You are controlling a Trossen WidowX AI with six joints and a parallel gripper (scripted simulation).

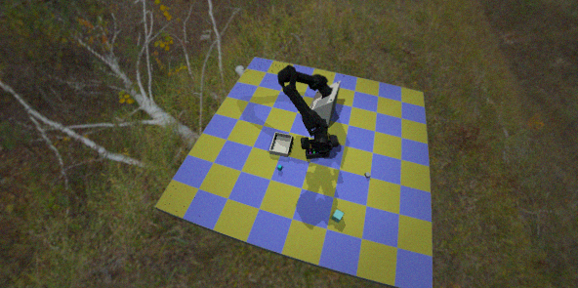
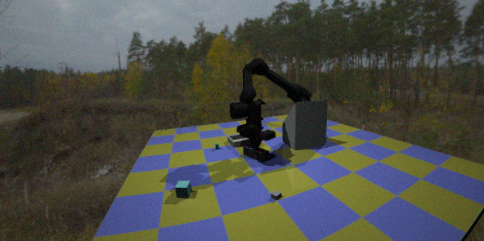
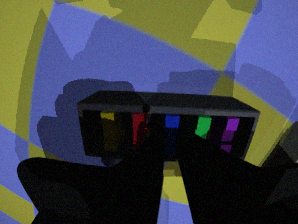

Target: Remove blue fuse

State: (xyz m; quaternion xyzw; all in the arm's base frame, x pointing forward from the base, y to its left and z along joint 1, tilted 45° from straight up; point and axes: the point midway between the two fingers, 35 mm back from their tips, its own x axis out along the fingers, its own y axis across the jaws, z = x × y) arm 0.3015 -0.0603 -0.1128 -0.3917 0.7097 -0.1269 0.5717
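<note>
The tray lies 10 mm ahead of my gripper tip, 210 mm to the right of it and 30 mm below it. The rest, counted from my gripper tip: blue fuse 10 mm below; teal cube 310 mm ahead, 180 mm to the left, 20 mm below.
</note>
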